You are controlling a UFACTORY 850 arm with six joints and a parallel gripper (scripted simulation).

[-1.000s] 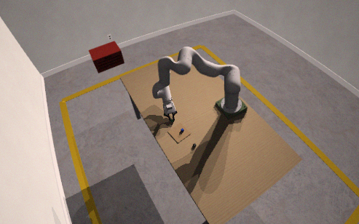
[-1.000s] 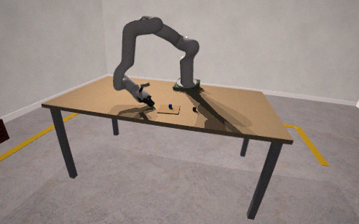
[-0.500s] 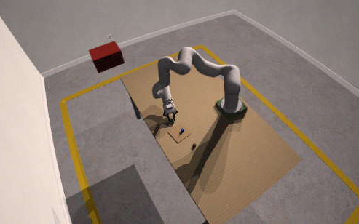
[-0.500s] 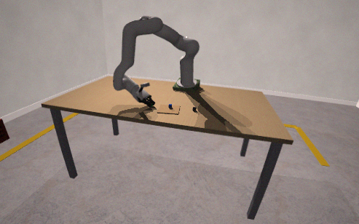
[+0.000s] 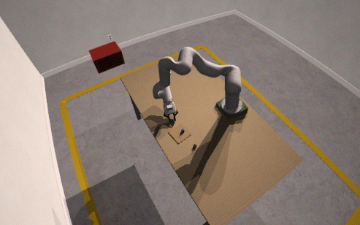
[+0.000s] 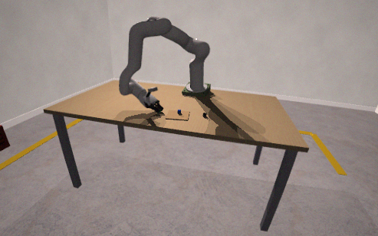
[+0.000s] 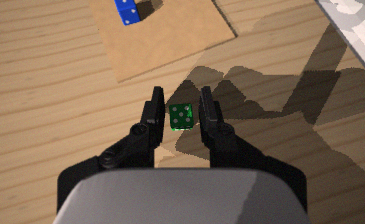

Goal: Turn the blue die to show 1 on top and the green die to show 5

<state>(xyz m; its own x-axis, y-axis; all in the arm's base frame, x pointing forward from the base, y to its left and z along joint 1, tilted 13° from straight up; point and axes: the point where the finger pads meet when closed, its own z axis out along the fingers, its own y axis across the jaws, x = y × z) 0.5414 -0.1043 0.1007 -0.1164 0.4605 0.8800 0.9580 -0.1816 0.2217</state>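
Now: hand 10 mm above the green die. From my hand the other things lie so: mat 10 mm behind, 140 mm to the left, 20 mm below; then black die 60 mm behind, 300 mm to the left, 10 mm below; then blue die 40 mm behind, 130 mm to the left, 10 mm below.
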